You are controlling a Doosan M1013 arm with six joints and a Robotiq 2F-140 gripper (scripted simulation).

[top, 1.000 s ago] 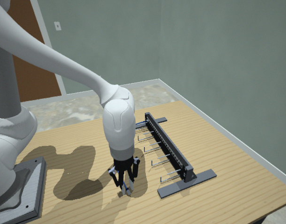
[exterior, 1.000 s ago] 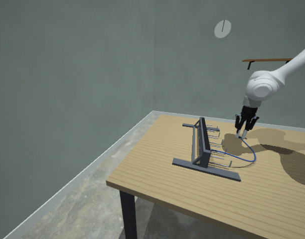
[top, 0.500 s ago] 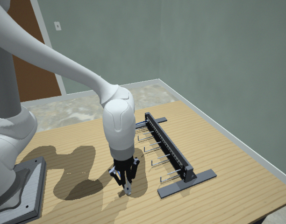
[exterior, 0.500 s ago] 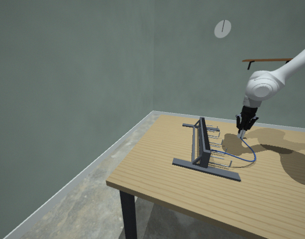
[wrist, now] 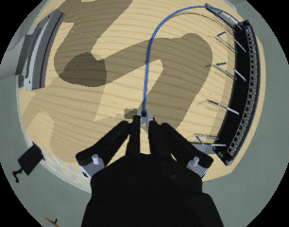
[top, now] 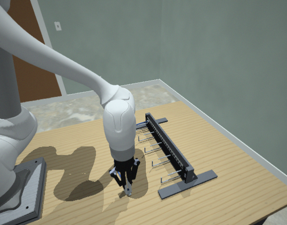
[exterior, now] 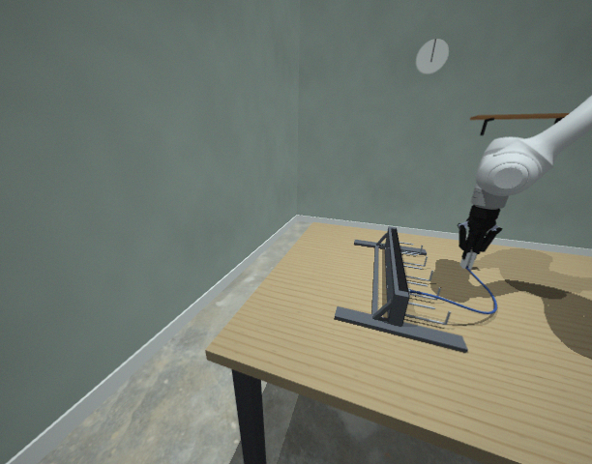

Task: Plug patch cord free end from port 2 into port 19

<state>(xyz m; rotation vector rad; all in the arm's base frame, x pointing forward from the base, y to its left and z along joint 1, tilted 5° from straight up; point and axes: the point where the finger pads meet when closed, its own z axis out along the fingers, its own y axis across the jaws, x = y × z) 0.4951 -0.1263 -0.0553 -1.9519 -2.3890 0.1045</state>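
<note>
The cord plug is 3 cm below my hand and 1 cm to the right of it.
</note>
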